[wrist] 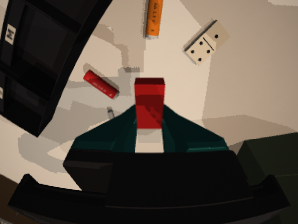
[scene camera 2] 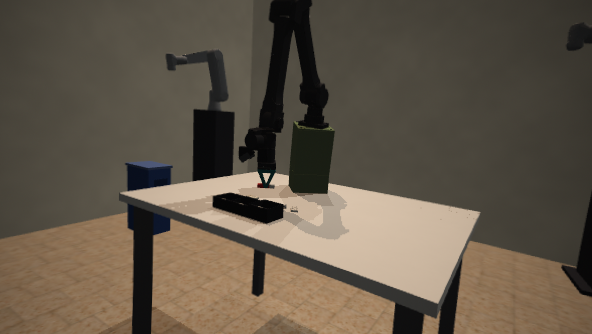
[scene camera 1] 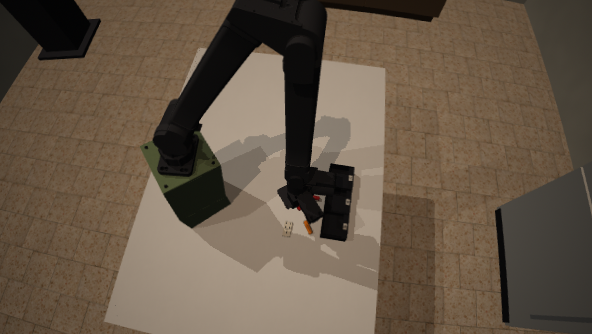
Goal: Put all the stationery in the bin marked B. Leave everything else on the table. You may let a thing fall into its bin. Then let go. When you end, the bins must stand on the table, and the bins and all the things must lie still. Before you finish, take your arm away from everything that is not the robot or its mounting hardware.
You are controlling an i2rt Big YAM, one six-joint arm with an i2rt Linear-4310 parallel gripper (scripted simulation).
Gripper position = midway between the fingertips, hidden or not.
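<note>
My gripper [wrist: 149, 109] is visible, as is a red block [wrist: 149, 92]. A row of bins [scene camera 1: 336, 211] is present; scene camera 2 shows the bins [scene camera 2: 274, 211] also.
</note>
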